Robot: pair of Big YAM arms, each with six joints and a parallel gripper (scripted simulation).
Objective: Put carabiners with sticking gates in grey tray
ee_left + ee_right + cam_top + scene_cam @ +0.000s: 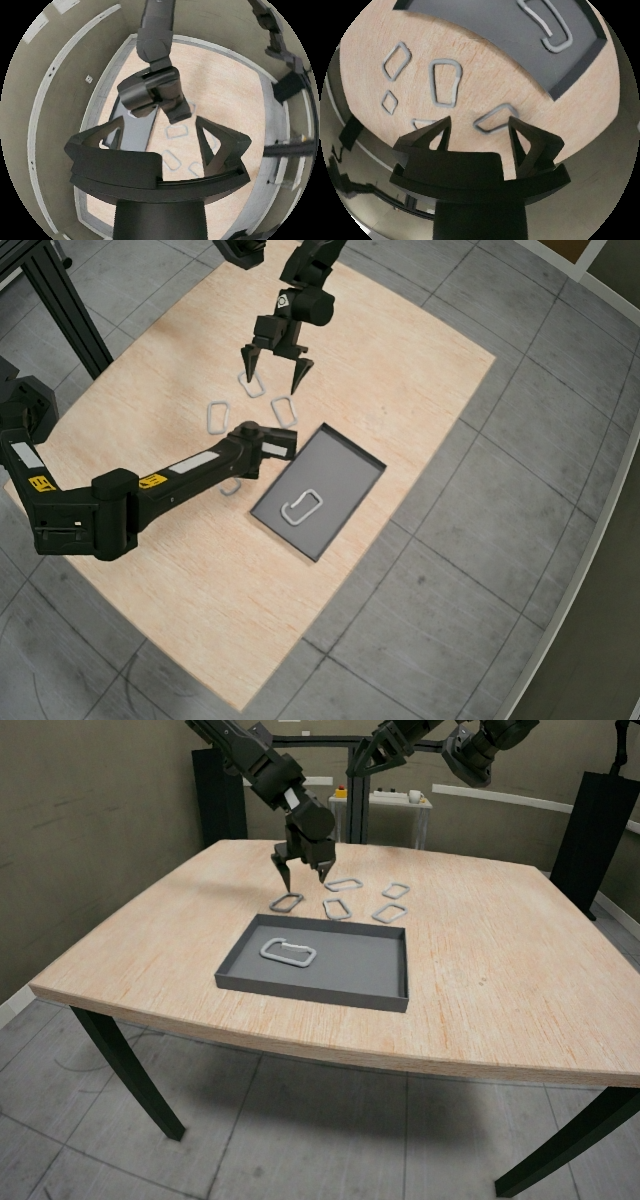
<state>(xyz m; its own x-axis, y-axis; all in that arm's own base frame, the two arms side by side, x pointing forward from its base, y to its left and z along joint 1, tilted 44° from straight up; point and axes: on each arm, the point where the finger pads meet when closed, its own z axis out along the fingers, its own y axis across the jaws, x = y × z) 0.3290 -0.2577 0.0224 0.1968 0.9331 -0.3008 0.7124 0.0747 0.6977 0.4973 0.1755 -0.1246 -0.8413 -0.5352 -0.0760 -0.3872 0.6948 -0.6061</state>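
Right now the grey tray is 17 cm ahead of my right hand, 8 cm to the left of it and 6 cm below it.
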